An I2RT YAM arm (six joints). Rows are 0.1 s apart.
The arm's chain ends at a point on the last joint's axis. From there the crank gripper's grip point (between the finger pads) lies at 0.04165 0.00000 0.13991 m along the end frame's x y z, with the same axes.
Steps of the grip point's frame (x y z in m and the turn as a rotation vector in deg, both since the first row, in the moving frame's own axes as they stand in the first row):
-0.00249 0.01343 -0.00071 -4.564 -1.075 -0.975
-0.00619 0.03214 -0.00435 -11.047 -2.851 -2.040
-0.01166 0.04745 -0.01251 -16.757 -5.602 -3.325
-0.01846 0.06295 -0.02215 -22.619 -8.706 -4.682
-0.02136 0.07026 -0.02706 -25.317 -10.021 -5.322
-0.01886 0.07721 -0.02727 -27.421 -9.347 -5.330
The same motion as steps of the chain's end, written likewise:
0.00005 0.00295 -0.00105 -4.564 -1.075 -0.975
0.00032 0.00650 -0.00379 -11.047 -2.851 -2.040
0.00089 0.00859 -0.01027 -16.757 -5.602 -3.325
0.00054 0.01062 -0.01662 -22.619 -8.706 -4.682
0.00015 0.01185 -0.01941 -25.317 -10.021 -5.322
0.00064 0.01424 -0.01718 -27.421 -9.347 -5.330

